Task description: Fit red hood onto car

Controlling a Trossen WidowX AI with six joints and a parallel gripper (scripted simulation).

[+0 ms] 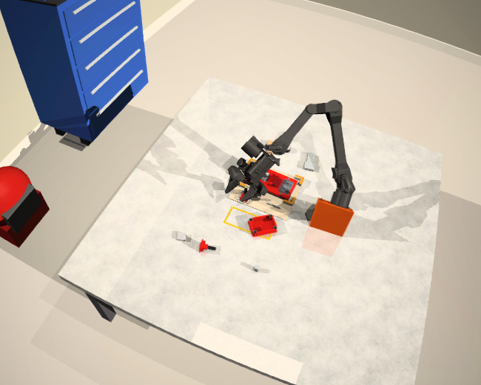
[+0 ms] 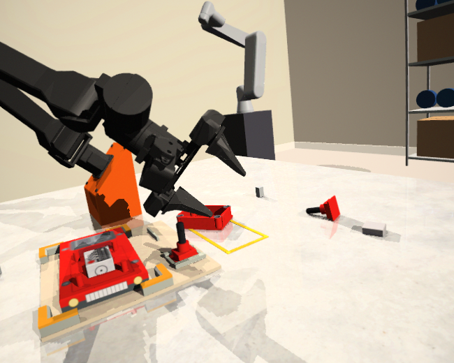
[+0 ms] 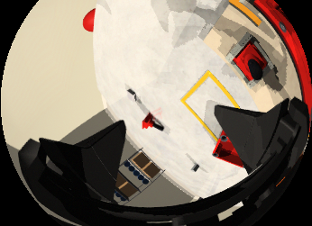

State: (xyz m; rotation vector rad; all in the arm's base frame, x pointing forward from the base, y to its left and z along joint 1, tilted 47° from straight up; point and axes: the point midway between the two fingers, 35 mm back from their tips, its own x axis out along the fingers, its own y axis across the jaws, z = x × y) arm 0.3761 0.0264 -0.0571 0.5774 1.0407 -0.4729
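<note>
Right now my gripper tip is 130 mm past the hood, 80 mm above it and 30 mm to the right of it. Also, from my gripper tip: grey engine block: 190 mm to the right, 60 mm below, 60 mm behind.
</note>
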